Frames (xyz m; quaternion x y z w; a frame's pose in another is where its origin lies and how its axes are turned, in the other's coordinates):
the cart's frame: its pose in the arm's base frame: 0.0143 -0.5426 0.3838 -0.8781 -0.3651 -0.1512 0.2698
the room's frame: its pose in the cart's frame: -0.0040 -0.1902 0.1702 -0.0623 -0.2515 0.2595 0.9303
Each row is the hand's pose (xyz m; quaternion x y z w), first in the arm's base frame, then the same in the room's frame.
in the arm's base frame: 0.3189 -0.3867 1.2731 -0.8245 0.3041 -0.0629 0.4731
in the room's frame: 0.1851 -0.1337 -1.0292 0.3668 0.2901 0.3649 0.8051
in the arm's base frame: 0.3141 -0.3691 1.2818 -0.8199 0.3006 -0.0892 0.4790
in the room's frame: 0.1854 -0.1538 -1.0317 0.3683 0.3154 0.3562 0.7987
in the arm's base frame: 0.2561 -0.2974 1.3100 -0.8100 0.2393 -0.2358 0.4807
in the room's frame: 0.1533 -0.2444 -1.0239 0.3385 0.4473 0.2740 0.7811
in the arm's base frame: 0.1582 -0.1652 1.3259 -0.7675 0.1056 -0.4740 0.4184
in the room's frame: 0.1095 -0.3972 -0.9787 0.2269 0.6424 0.1113 0.7236
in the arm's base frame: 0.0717 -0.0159 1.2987 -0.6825 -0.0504 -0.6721 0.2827
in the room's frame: 0.0908 -0.5482 -0.8930 0.0543 0.7775 -0.0651 0.6232
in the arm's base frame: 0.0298 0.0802 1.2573 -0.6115 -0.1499 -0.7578 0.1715
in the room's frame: 0.0960 -0.6338 -0.8198 -0.0702 0.8180 -0.1715 0.5446
